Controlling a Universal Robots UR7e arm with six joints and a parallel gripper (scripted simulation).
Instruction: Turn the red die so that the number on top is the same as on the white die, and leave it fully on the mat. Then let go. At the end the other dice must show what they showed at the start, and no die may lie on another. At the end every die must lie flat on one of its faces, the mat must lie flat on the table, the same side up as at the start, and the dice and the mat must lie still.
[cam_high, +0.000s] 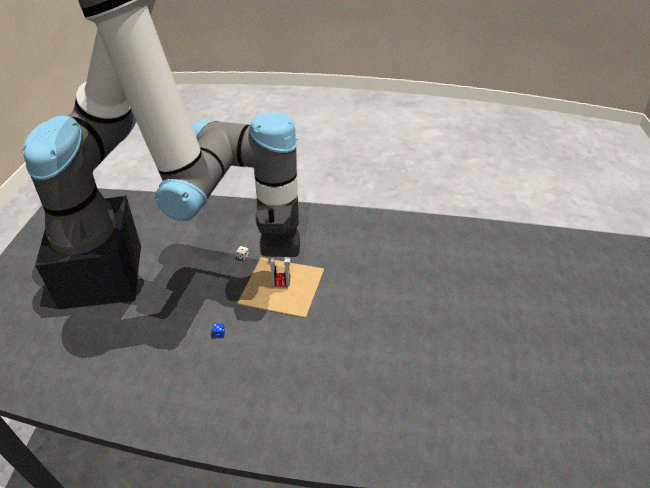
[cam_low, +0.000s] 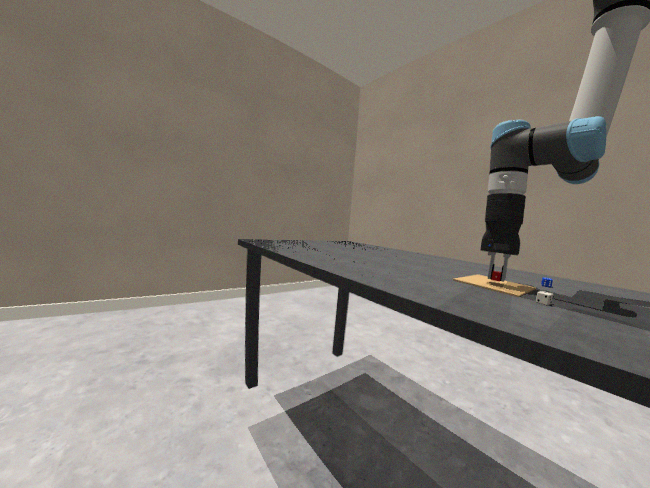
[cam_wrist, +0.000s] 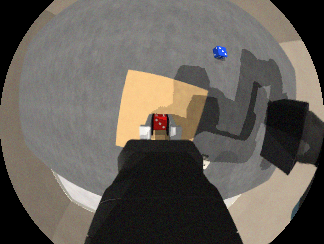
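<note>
Right now my hand is 10 mm above the red die. Round my hand: blue die 100 mm behind, 140 mm to the right, 20 mm below; white die 100 mm behind, 90 mm to the left, 20 mm below; tan mat 30 mm below.
</note>
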